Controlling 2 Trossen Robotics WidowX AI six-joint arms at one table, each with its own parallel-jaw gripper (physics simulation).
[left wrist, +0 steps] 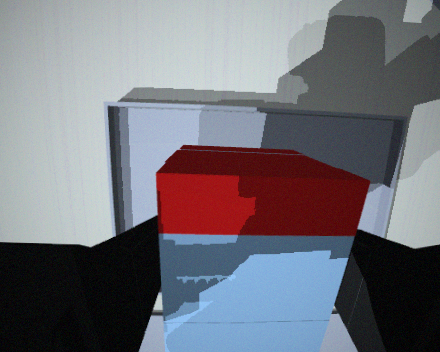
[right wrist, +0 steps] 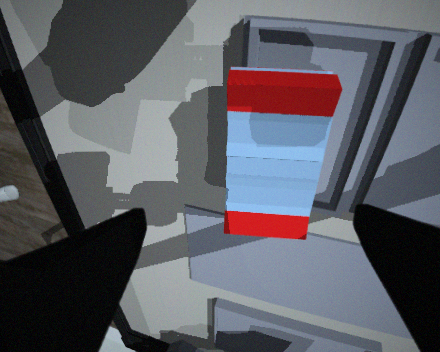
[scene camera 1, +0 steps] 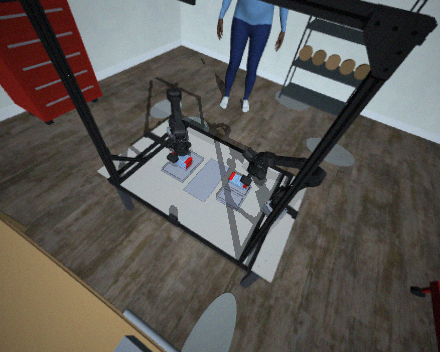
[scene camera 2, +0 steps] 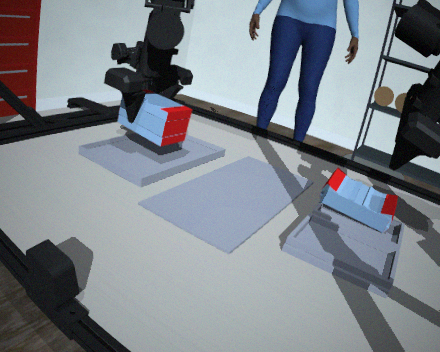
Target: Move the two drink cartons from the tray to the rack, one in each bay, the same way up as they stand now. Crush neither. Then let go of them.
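One drink carton, blue with a red end, is between the fingers of my left gripper, which is shut on it. It hangs level a little above the tray, its shadow beneath. The other carton, blue with red ends and a sunken middle, rests at the rack's back bay in scene camera 2. The rack has another, empty bay in front. My right gripper is open above that carton, not touching it.
A flat grey-blue mat lies between tray and rack. Black frame rails edge the table, and a black block sits on the front rail. A person stands behind the table, near a shelf unit with round brown items.
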